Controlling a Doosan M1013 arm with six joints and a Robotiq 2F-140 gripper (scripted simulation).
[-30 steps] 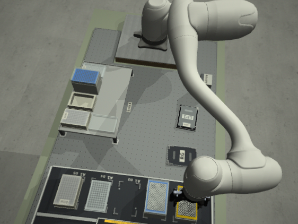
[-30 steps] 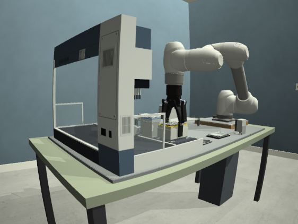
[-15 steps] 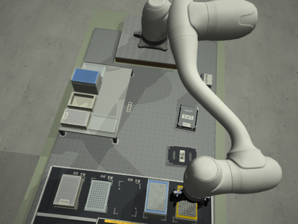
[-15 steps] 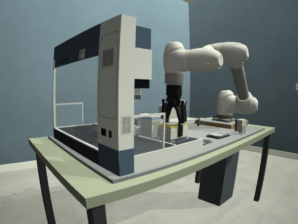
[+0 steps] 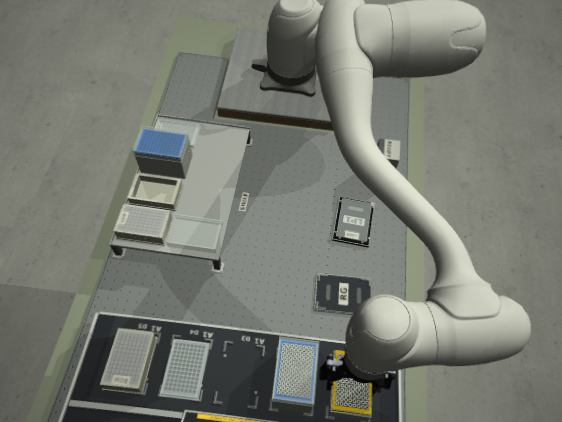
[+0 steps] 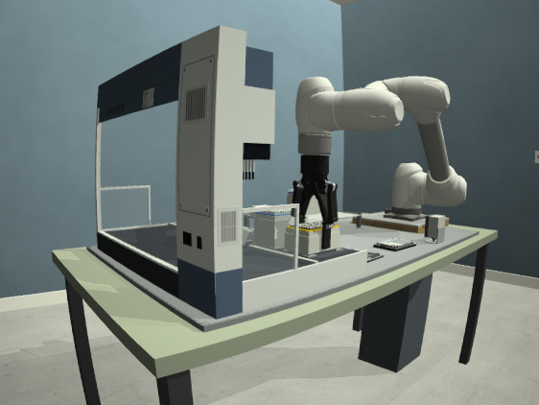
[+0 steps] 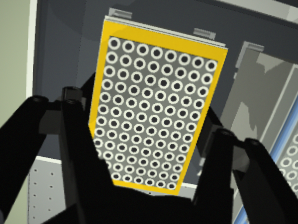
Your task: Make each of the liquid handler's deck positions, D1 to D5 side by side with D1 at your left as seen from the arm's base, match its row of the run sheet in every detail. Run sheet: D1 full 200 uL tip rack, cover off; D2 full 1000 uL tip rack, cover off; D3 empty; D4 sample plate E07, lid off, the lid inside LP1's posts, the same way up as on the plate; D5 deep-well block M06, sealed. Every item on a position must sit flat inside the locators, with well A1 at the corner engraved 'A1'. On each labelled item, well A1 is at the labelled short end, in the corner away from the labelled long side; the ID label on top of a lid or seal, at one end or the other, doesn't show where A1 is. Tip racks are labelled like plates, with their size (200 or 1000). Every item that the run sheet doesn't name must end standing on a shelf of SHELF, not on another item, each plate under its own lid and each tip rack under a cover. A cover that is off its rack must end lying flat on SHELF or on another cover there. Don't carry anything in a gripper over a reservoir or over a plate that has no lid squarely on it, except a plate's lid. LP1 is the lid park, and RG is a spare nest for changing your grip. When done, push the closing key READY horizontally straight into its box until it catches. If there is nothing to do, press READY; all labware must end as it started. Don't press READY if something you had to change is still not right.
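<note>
My hand is 13 cm to the left of the blue-rimmed tip rack and 3 cm below it. From my hand the other things lie so: yellow-rimmed tip rack 1 cm behind, 1 cm to the right, 1 cm above; clear sample plate 2 cm ahead, 37 cm to the right, 3 cm below; RG nest 25 cm behind, 3 cm to the right, 10 cm below.
</note>
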